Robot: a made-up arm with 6 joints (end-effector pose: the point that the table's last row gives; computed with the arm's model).
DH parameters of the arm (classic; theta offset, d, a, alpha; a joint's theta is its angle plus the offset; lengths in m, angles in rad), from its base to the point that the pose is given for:
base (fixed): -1.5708 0.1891 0 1.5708
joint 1: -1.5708 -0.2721 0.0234 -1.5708
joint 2: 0 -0.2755 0.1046 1.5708
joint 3: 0 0.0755 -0.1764 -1.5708
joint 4: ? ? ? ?
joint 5: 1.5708 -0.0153 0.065 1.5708
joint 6: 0.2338 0 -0.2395 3.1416
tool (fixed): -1.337 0.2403 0 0
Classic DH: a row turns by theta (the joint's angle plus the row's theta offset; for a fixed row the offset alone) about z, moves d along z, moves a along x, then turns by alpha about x.
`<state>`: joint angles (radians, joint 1 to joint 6).
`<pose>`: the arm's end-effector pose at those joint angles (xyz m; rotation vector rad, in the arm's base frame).
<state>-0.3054 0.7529 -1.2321 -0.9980 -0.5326 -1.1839</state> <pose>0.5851 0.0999 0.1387 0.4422 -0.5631 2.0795</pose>
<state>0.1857 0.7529 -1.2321 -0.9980 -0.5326 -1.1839</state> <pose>0.5851 0.0643 0.0975 0.1545 -0.0402 2.1255</pose>
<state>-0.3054 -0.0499 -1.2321 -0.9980 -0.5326 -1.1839</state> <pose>0.4502 0.1626 -0.0601 1.2769 -0.0501 1.9245</pose>
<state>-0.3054 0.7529 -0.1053 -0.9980 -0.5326 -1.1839</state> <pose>0.4062 0.0202 0.3137 -0.0268 0.2664 1.3512</pose>
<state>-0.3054 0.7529 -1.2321 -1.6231 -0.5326 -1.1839</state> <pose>0.5642 0.2593 0.0977 0.4345 0.0187 2.5386</pose>
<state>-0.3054 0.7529 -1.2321 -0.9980 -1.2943 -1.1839</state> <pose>0.4338 0.1921 0.1984 -0.4482 -0.4156 1.9421</pose>
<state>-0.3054 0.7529 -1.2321 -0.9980 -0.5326 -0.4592</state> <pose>0.5780 -0.0422 0.0460 0.5484 -0.3308 1.3841</pose>
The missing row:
joint 4: 0 0.2638 0.0434 -1.5708
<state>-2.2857 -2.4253 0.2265 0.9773 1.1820 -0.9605</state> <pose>0.4101 0.3170 0.2243 -2.3117 -0.2800 -0.8609</pose>
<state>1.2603 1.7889 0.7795 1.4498 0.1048 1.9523</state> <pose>0.3878 -0.2424 -0.1082 1.2316 -1.7570 1.3212</pose>
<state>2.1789 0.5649 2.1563 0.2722 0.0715 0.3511</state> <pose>0.0103 -0.5299 -0.3788 1.8246 0.8087 -0.5076</pose>
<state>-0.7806 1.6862 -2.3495 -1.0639 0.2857 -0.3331</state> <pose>0.8871 0.2559 0.5802 0.8390 -1.1599 2.6123</pose>
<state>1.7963 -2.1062 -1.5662 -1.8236 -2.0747 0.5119</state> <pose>0.2303 0.1246 0.2514 -0.3590 1.4165 -0.4352</pose>
